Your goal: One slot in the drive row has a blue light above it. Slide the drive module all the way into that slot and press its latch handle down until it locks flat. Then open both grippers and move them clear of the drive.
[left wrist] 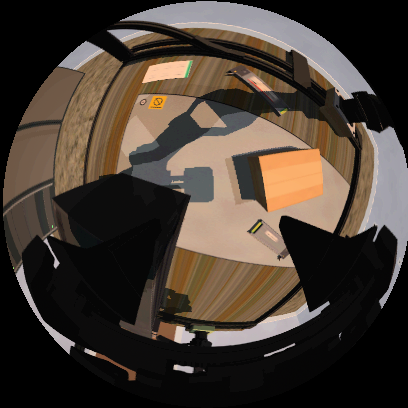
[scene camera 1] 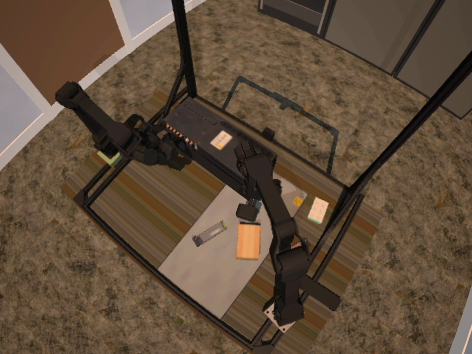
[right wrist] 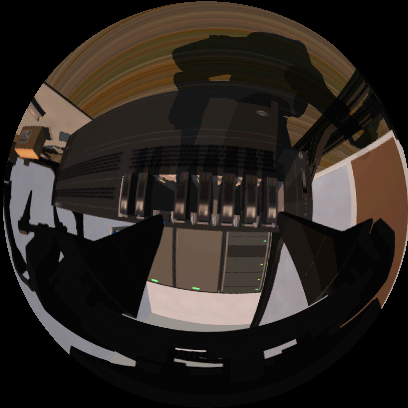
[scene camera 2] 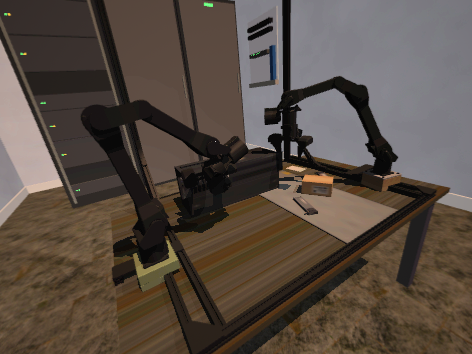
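On a grey mat, [right wrist: 61, 118] and [scene camera 1: 228, 206] are the same spot.
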